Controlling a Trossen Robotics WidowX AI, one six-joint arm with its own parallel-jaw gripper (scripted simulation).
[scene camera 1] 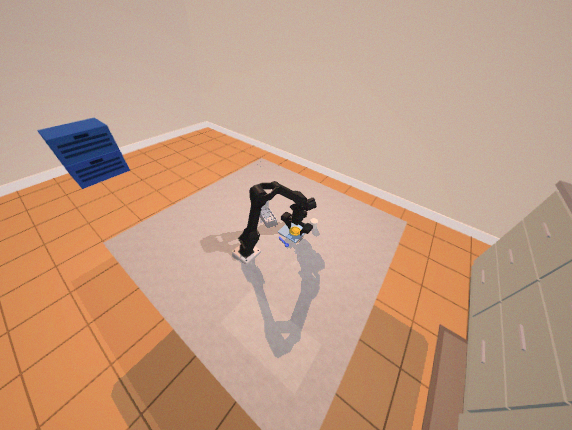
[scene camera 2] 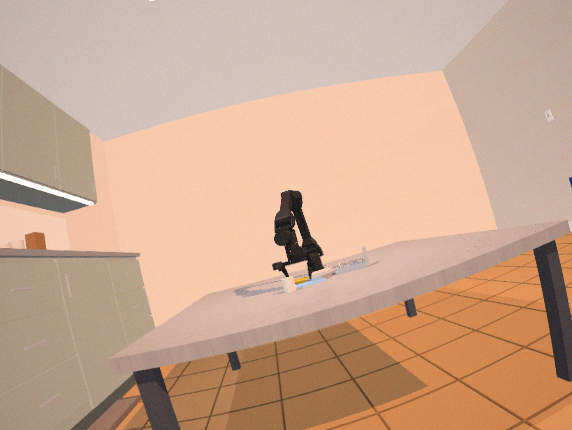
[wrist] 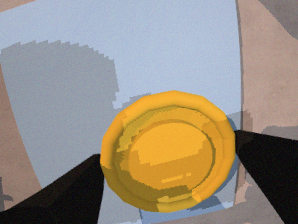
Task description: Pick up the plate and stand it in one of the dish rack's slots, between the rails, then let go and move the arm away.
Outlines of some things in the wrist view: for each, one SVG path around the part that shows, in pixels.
The gripper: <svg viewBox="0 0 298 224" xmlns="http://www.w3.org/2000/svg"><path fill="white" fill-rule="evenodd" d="M100 153L89 156L88 159L74 167L72 171L68 171L65 175L55 180L55 183L45 186L39 192L32 194L31 197L25 198L23 202L20 201L13 208L11 206L11 208L4 210L4 212L0 212L0 224L97 224L102 196L104 196L102 190L104 190L105 180L104 172L102 172ZM237 129L237 131L234 131L235 153L237 153L243 167L246 168L247 173L250 173L251 179L255 181L255 184L265 194L265 197L273 205L275 212L279 214L285 224L298 224L298 140L282 139L282 137L263 135L263 133L246 132Z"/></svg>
A yellow-orange plate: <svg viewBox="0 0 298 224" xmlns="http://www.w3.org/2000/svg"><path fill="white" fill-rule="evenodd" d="M205 96L173 89L173 91L142 96L141 99L134 101L129 107L117 113L112 124L110 124L108 132L102 137L100 160L106 183L122 201L126 202L126 204L137 206L137 208L145 210L145 212L170 213L174 212L174 210L198 205L220 188L220 185L229 176L230 169L234 164L235 133L222 109L210 103L209 99L206 99Z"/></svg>
